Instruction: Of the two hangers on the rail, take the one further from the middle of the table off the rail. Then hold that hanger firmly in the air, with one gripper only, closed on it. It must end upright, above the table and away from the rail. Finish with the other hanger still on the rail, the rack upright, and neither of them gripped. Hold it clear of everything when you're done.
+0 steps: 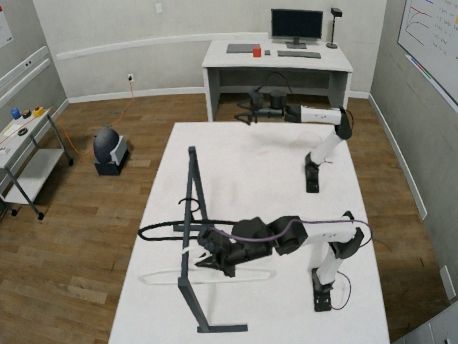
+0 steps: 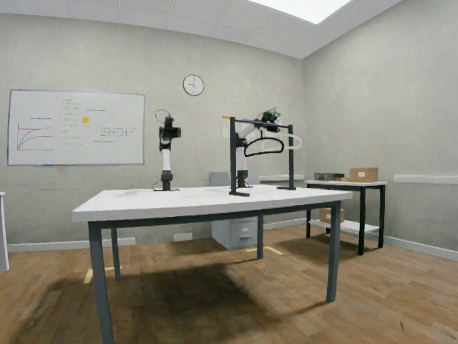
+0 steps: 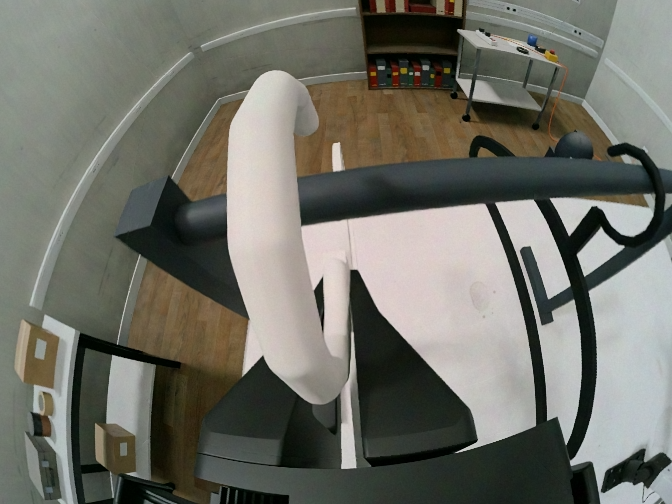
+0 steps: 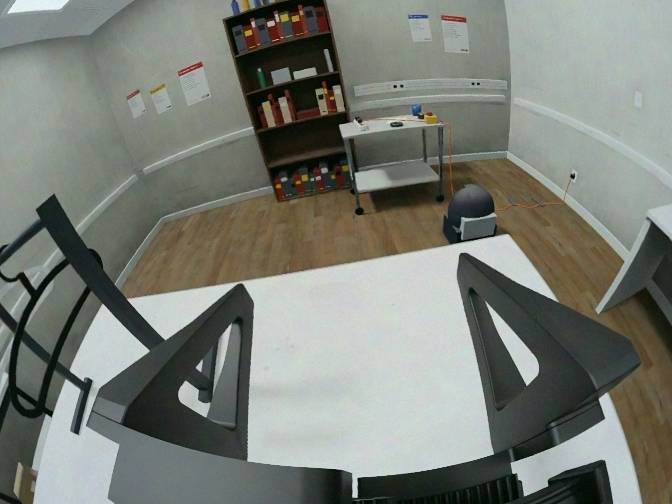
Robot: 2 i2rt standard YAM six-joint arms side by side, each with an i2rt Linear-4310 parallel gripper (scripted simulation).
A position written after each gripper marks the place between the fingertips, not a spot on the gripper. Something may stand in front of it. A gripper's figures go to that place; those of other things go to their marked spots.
Labels:
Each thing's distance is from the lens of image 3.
left gripper (image 3: 342, 281): 11 cm
white hanger (image 3: 265, 244): 2 cm

